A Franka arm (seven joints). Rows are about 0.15 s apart.
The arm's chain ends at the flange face. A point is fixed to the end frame.
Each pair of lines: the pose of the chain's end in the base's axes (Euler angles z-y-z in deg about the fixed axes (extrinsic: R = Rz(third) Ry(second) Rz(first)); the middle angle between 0 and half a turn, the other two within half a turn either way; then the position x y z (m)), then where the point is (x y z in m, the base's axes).
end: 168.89, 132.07, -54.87, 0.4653, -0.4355, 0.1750
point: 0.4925 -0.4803 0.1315
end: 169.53, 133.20, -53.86, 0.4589, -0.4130, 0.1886
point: 0.4863 -0.4566 0.1440
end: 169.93, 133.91, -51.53, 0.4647, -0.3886, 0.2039
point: 0.4935 -0.4306 0.1587
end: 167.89, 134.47, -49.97, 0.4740, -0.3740, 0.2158
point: 0.5038 -0.4149 0.1702
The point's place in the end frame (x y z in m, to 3 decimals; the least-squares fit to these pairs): 0.002 0.004 0.068
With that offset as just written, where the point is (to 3 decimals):
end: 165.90, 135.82, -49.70, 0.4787, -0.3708, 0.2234
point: 0.508 -0.411 0.177
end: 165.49, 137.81, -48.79, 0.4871, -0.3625, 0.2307
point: 0.516 -0.401 0.182
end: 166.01, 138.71, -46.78, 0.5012, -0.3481, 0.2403
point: 0.531 -0.385 0.191
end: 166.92, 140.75, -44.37, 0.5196, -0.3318, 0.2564
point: 0.550 -0.366 0.206
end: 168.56, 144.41, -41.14, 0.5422, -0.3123, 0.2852
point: 0.571 -0.342 0.232
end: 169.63, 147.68, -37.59, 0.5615, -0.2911, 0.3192
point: 0.590 -0.317 0.263
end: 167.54, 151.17, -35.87, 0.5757, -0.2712, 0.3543
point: 0.602 -0.295 0.296
